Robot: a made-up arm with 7 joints.
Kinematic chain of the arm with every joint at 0, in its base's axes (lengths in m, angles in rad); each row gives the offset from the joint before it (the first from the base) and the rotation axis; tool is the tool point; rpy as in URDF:
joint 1: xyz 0 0 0.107 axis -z
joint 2: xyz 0 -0.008 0.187 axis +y
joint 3: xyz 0 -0.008 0.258 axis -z
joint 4: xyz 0 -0.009 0.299 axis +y
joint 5: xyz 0 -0.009 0.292 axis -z
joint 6: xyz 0 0 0.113 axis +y
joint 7: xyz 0 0 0.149 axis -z
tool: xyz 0 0 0 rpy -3.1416 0 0
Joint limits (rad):
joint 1: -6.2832..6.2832
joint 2: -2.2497..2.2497
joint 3: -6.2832..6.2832
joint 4: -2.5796..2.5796
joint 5: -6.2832..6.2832
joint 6: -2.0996..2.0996
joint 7: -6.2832..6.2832
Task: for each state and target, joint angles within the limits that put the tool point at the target. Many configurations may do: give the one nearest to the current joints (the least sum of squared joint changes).
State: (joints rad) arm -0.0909 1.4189 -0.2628 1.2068 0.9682 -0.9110 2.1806
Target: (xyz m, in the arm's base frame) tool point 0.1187 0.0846 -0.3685
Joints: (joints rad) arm -0.1153 2.1115 -0.0304 1.8763 1.0577 -0.7563 2.1806
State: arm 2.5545 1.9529 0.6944 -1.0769 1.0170 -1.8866 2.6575
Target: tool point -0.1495 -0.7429 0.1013
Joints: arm 2.2000 2.0680 0.8240 -1.0044 1.0636 -1.7928 2.6575
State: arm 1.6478 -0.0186 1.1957 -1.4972 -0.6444 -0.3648 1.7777
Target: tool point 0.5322 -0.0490 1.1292
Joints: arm 2.3770 -0.2635 1.3578 -0.8812 -0.6540 -0.1230 1.7777
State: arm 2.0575 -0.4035 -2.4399 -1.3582 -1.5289 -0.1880 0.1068
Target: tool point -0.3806 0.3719 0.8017
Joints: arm 2.1319 -0.6440 -1.9268 -1.7216 -1.5234 -0.0524 0.1068
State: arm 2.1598 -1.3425 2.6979 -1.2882 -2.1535 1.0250 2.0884
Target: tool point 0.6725 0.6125 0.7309
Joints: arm 2.3022 -1.4628 2.6482 -0.6413 -2.0701 0.6863 2.0884
